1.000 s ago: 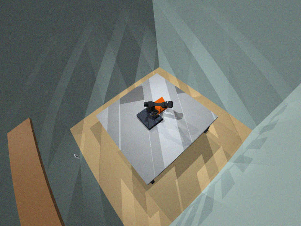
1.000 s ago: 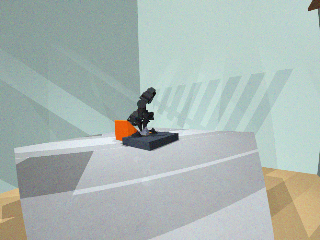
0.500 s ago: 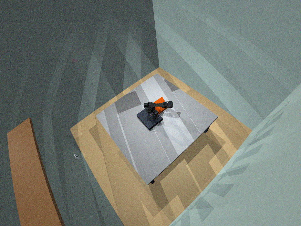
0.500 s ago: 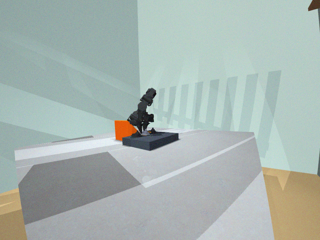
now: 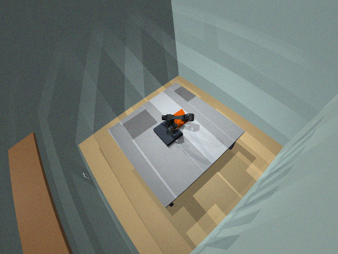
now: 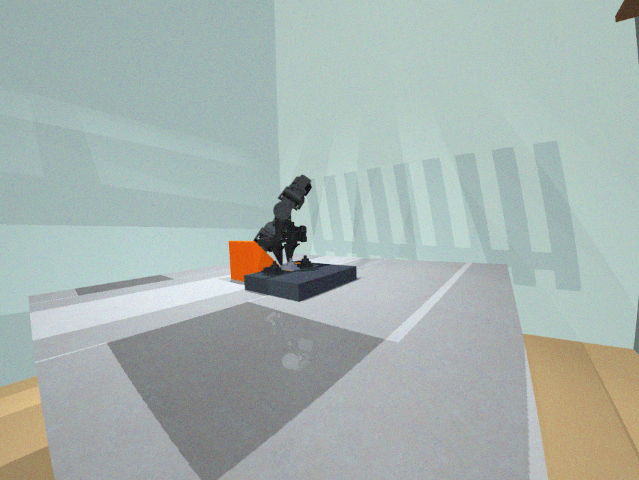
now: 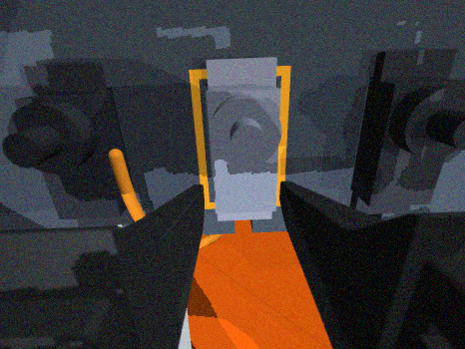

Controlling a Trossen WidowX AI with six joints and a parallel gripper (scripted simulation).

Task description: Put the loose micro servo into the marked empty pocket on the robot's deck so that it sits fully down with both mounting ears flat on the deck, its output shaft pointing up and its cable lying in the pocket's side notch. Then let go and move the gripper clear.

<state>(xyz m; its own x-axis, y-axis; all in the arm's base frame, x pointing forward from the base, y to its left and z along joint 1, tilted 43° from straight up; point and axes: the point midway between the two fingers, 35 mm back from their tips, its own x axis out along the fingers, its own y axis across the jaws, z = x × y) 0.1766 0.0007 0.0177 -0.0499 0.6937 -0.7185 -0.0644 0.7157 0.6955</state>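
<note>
The dark grey deck lies 130 mm ahead of my gripper tip, 40 mm below it and 10 mm to the left of it.
</note>
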